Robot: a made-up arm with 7 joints.
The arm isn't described. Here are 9 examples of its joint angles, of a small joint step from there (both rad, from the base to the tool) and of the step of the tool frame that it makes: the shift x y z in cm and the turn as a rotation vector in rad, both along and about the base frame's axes.
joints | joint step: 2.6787 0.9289 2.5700 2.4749 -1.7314 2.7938 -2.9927 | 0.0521 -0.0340 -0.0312 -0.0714 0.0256 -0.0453 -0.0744
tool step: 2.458 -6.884 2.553 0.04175 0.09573 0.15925
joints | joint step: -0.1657 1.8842 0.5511 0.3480 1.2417 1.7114 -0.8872 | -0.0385 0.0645 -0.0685 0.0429 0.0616 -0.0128 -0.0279
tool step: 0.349 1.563 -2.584 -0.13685 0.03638 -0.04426
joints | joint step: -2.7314 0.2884 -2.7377 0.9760 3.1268 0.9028 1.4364 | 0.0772 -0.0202 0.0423 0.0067 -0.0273 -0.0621 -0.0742
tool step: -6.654 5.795 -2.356 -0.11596 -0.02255 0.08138
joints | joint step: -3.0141 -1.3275 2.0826 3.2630 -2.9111 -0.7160 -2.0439 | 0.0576 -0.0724 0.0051 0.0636 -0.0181 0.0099 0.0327
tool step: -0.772 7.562 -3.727 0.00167 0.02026 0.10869
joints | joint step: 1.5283 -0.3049 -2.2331 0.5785 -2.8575 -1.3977 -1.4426 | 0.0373 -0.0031 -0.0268 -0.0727 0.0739 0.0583 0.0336
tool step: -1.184 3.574 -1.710 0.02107 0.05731 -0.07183
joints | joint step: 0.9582 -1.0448 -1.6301 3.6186 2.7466 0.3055 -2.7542 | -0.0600 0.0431 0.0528 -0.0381 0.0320 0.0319 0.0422
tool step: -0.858 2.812 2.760 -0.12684 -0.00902 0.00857
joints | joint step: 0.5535 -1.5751 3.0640 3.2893 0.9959 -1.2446 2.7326 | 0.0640 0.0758 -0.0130 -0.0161 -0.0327 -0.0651 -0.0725
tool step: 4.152 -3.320 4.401 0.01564 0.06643 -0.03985
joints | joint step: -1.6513 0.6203 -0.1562 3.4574 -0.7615 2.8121 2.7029 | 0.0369 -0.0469 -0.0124 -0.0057 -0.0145 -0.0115 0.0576
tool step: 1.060 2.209 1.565 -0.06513 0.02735 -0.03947
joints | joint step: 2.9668 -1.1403 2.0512 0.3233 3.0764 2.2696 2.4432 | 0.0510 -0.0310 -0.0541 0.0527 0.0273 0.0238 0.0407
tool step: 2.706 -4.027 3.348 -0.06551 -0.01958 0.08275
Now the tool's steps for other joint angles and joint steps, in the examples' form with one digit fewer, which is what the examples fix.
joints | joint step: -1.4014 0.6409 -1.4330 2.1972 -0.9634 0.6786 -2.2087 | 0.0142 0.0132 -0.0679 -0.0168 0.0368 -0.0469 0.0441
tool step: -0.45 1.26 0.95 -0.0397 0.0202 0.0243
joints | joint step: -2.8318 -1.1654 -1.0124 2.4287 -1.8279 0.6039 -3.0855 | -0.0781 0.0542 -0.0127 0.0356 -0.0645 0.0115 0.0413
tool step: 3.49 -5.99 2.53 0.0001 -0.0372 -0.1498
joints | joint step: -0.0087 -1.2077 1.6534 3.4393 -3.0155 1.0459 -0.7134 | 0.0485 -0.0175 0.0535 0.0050 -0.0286 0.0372 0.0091
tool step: 2.14 -4.34 -0.06 -0.0127 -0.0095 0.0982
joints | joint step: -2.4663 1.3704 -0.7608 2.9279 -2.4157 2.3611 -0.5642 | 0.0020 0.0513 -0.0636 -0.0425 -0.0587 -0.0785 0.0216
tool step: -2.86 -2.28 -5.15 0.1985 -0.0609 -0.0300
